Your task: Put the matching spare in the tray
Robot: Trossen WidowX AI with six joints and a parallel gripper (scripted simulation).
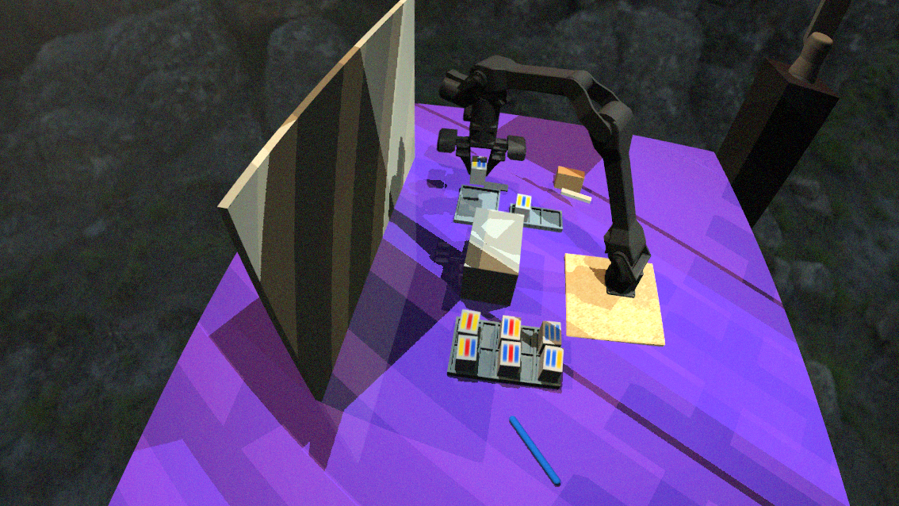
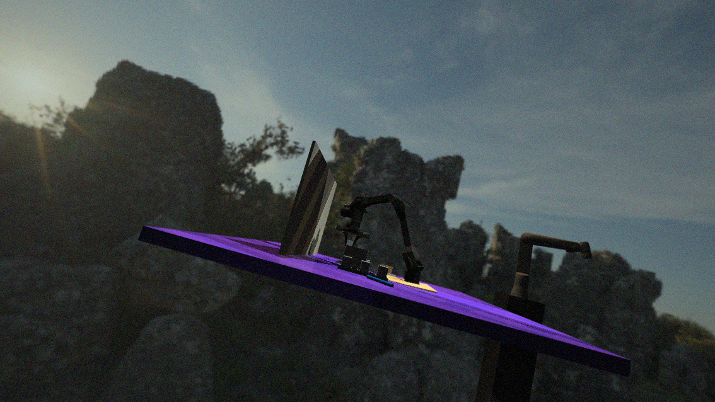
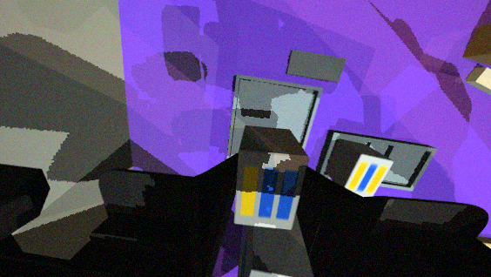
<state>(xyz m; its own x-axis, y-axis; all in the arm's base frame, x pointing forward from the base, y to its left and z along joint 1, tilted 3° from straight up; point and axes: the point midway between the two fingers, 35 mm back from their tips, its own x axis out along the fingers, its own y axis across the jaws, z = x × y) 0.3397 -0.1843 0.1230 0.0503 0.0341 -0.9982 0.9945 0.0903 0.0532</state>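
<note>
My gripper tip is now 90 mm above the flat grey tray, 10 mm to the right of it and 10 mm past it. The rest, counted from my gripper tip: spare 20 mm above; then tall panel 200 mm to the left, 190 mm ahead, 130 mm above; then dark rack 150 mm behind, 90 mm below, 20 mm to the left.
</note>
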